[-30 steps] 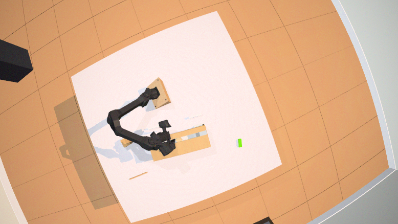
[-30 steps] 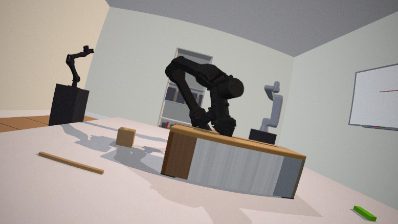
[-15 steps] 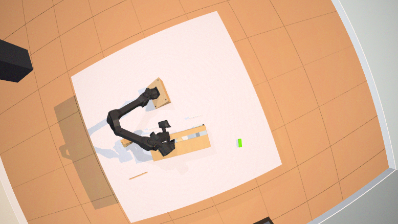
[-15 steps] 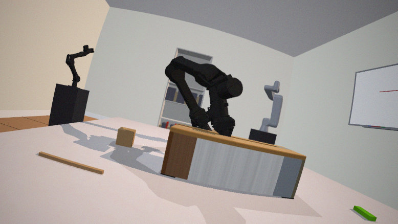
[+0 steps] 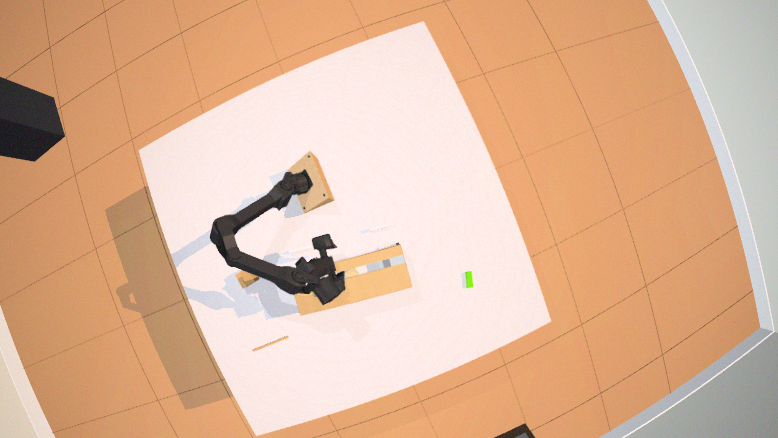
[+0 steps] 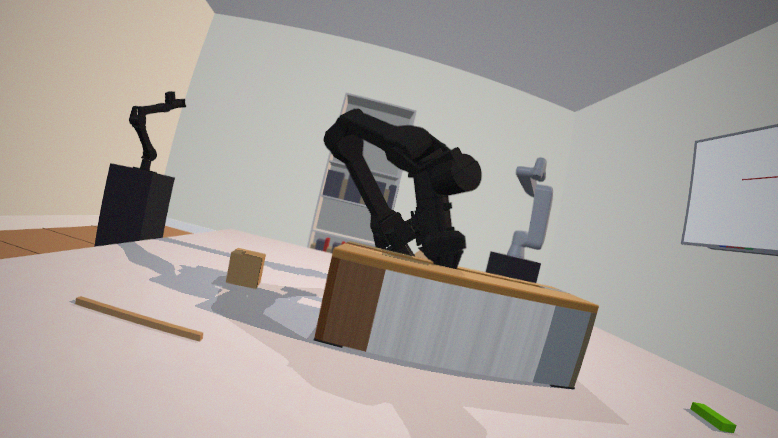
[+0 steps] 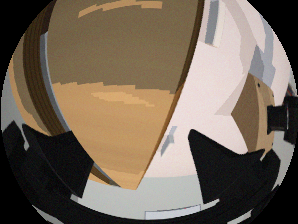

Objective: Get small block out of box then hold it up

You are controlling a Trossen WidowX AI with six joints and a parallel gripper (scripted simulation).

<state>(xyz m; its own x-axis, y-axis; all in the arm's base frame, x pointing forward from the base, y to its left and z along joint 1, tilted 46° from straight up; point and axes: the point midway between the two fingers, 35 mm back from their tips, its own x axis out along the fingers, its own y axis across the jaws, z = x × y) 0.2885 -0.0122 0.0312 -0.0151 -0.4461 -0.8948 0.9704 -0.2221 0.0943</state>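
The wooden box lies 40 mm ahead of my gripper tip, 10 mm to the left of it and 20 mm below it. From my gripper tip the other things lie so: thin wooden stick: 160 mm ahead, 410 mm to the right, 80 mm below.
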